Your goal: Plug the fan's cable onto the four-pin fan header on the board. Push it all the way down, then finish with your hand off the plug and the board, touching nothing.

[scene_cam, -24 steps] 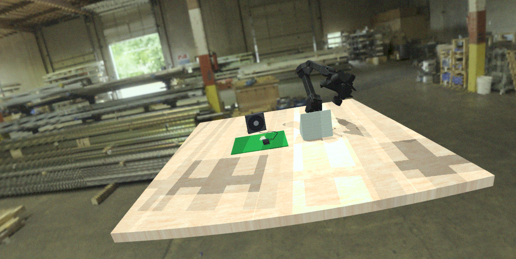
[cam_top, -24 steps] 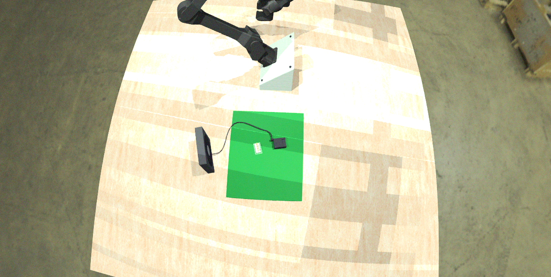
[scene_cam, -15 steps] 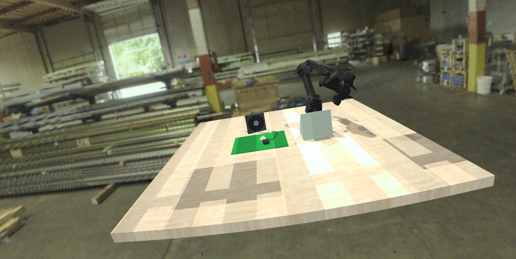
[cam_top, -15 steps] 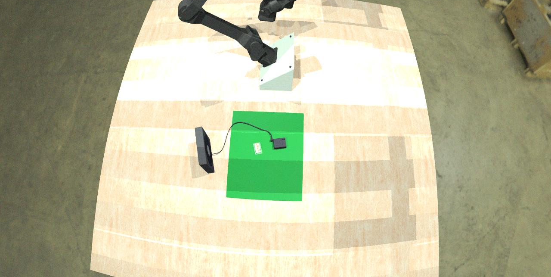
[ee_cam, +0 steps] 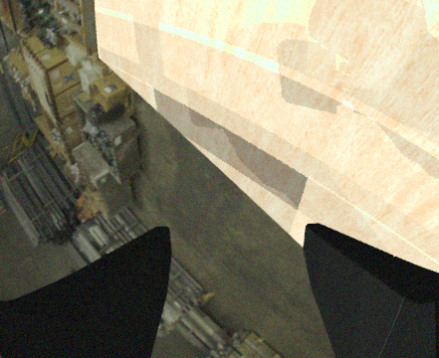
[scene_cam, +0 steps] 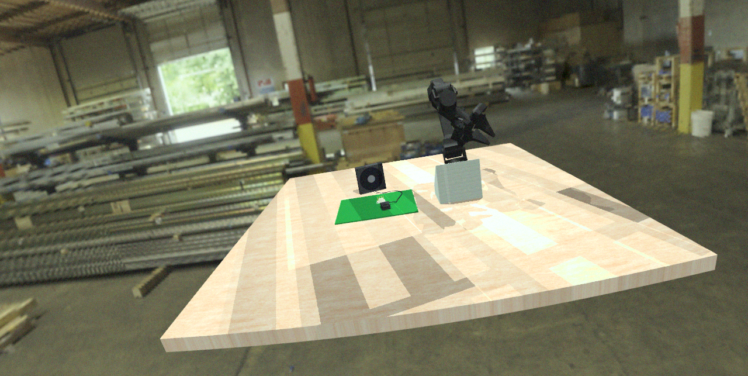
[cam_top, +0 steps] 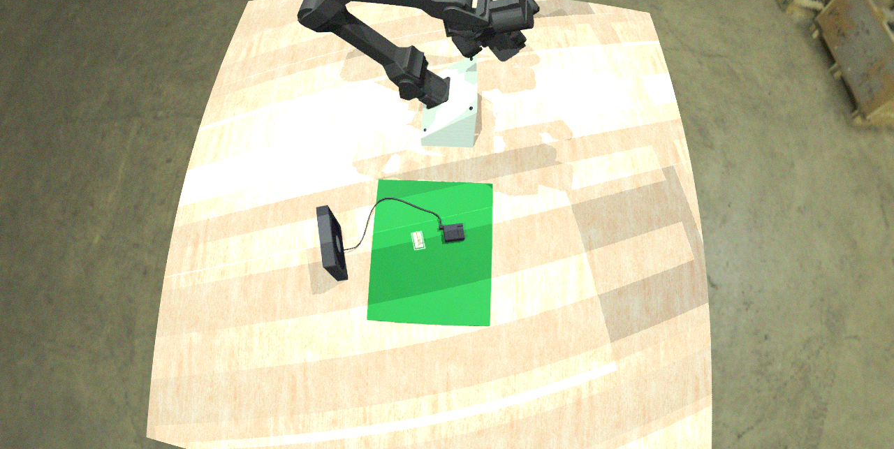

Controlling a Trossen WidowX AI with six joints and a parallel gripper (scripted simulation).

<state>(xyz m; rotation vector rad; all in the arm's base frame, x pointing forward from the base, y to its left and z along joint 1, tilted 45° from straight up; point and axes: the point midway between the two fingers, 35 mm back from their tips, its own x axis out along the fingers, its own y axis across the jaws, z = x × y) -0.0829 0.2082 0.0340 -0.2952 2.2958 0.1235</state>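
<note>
Right now my gripper tip is 400 mm short of the dark grey fan plug, 80 mm to the left of it and 210 mm above it. The rest, counted from my gripper tip: green board (430 mm ahead, 130 mm to the right, 240 mm below); black fan (450 mm ahead, 310 mm to the right, 160 mm below); white four-pin fan header (420 mm ahead, 150 mm to the right, 220 mm below).
</note>
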